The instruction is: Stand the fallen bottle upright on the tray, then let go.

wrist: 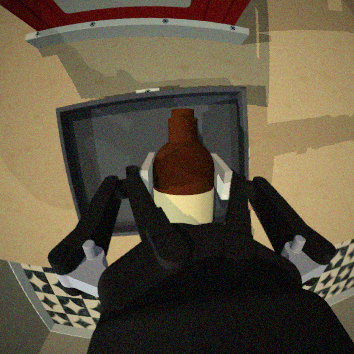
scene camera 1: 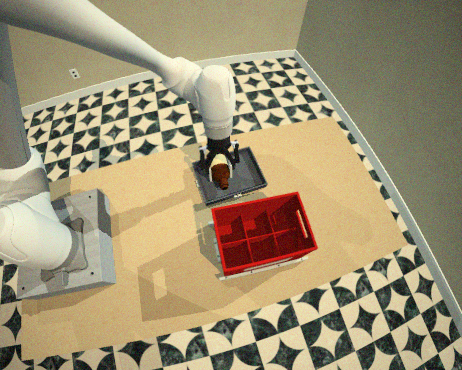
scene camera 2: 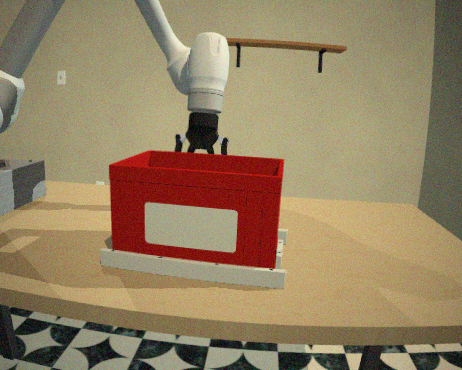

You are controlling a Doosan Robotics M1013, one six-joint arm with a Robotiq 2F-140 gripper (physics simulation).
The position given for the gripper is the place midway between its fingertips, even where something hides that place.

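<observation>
The wrist view shows a brown bottle (wrist: 183, 169) and the gripper (wrist: 182, 163). From scene camera 1, the gripper (scene camera 1: 220, 176) can be seen as well.
</observation>
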